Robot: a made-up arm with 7 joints.
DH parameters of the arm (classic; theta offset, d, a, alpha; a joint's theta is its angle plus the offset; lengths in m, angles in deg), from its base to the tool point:
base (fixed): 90 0.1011 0 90
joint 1: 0 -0.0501 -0.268 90
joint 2: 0 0.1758 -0.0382 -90
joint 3: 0 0.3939 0.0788 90
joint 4: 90 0.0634 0.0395 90
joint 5: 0 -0.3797 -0.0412 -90
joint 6: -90 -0.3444 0.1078 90
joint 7: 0 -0.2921 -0.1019 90
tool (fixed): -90 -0.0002 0 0
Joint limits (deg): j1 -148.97..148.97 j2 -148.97..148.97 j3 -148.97..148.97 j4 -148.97..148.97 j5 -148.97..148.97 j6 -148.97..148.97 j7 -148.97..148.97
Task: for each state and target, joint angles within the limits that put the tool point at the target. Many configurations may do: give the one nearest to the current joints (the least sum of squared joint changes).
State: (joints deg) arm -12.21 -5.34 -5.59 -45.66 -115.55 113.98 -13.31
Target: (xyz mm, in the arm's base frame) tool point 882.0 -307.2 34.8
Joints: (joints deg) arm -13.30 -43.92 -24.44 -42.33 -101.91 102.46 -17.99
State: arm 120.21 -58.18 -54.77 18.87 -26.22 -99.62 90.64
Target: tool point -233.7 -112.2 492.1
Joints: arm 123.71 -78.65 -77.41 -4.99 24.89 -67.93 84.44
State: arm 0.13 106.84 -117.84 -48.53 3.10 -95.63 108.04
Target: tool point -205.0 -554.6 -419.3
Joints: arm 12.31 148.97 -137.16 -42.99 -7.49 -78.04 114.93
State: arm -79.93 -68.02 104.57 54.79 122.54 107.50 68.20
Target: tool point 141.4 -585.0 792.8
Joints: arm -118.70 -56.19 71.81 59.99 104.23 117.04 68.60
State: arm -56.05 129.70 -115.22 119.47 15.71 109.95 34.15
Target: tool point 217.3 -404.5 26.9
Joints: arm -73.47 113.35 -121.70 109.12 32.93 93.86 27.06
